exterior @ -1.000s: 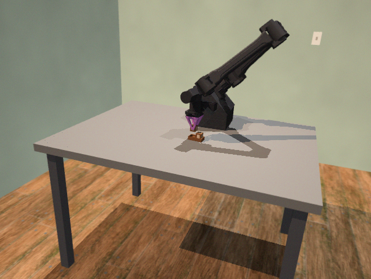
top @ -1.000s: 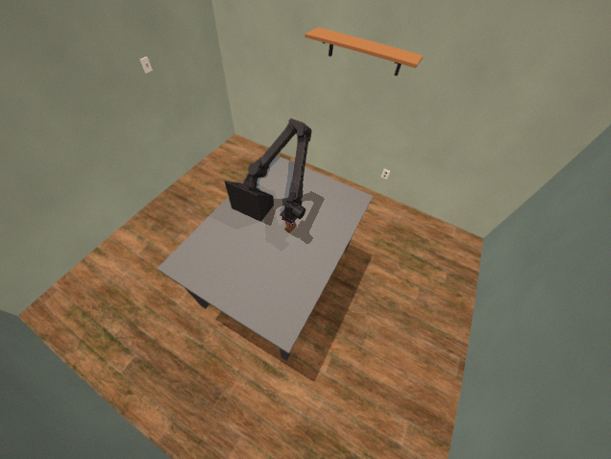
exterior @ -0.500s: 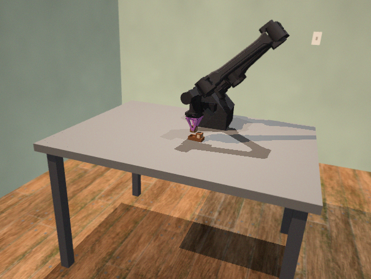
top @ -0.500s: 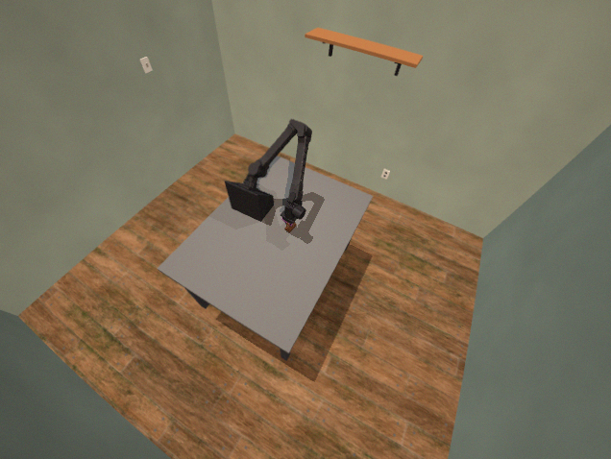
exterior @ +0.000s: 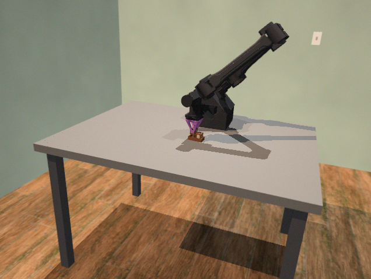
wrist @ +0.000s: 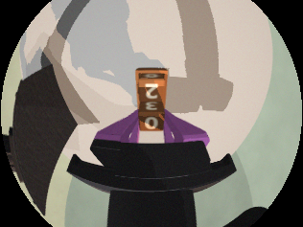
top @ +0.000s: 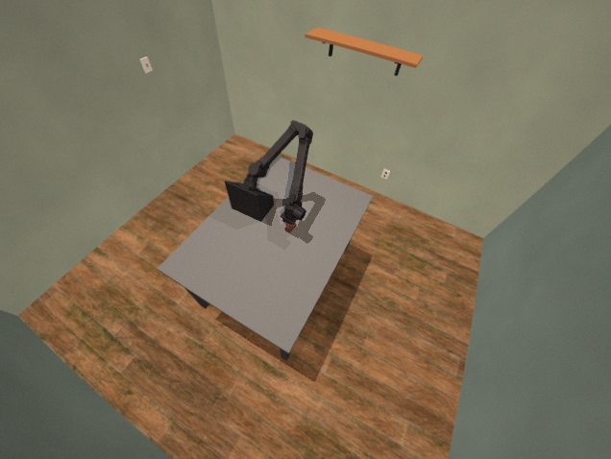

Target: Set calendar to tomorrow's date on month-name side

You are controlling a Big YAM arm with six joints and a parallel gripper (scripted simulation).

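Now: the small brown calendar tray 4 cm below my hand and 2 cm to the left of it.
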